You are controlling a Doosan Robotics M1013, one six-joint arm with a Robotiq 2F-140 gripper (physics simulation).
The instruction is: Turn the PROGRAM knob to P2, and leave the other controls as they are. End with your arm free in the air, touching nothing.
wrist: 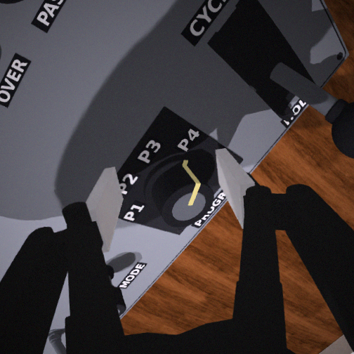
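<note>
The PROGRAM knob (172, 199) is black and round with a grey end face, low in the middle of the wrist view. The yellow line on it runs up its side and ends near the P4 label (188, 139). The labels P3 (149, 151), P2 (128, 183) and P1 (134, 212) lie to its left. My gripper (167, 174) is partly open, with one pale fingertip on each side of the knob and a visible gap on both sides. Nothing is held. The left fingertip is close to the P2 and P1 labels. The PROGRAM label is partly hidden by the right fingertip.
The CYCLE slot (250, 45) and its grey lever (305, 87) with a black ball end (345, 131) are at the upper right. The MODE label (133, 275) is below the knob, beside the left finger. The panel's edge runs diagonally above the wooden table (200, 280).
</note>
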